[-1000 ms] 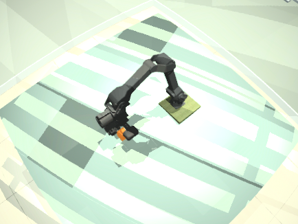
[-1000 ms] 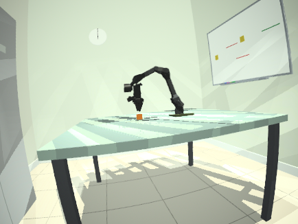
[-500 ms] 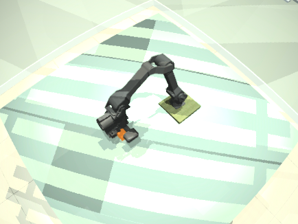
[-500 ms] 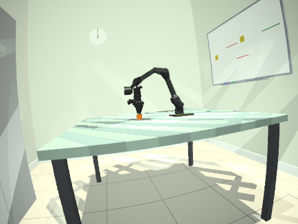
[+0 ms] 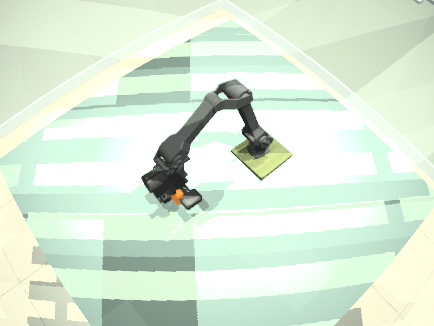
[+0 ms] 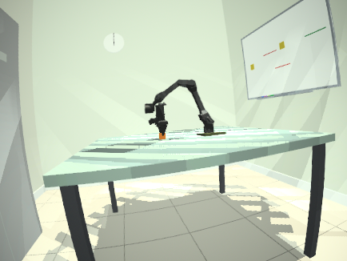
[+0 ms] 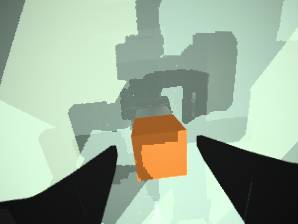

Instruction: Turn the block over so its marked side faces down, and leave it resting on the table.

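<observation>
The orange block lies 10 mm behind my gripper tip.
</observation>
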